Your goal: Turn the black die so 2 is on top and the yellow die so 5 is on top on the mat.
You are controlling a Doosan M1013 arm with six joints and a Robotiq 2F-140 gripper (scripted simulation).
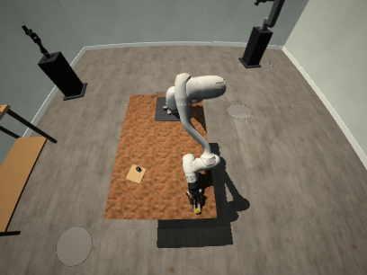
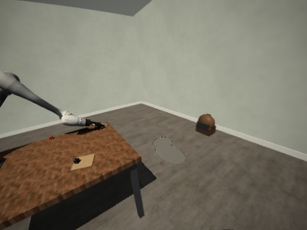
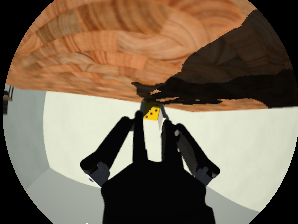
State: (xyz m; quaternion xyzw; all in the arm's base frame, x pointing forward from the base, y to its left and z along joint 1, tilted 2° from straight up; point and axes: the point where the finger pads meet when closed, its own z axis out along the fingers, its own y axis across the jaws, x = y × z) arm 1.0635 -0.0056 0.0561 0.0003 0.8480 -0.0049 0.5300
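Now: the yellow die 2 cm ahead of my hand and 1 cm below it. From my hand the other things lie so: black die (43 cm to the right, 41 cm behind, 1 cm below); tan mat (46 cm to the right, 38 cm behind, 3 cm below); red die (51 cm behind, 21 cm to the left, 1 cm below).
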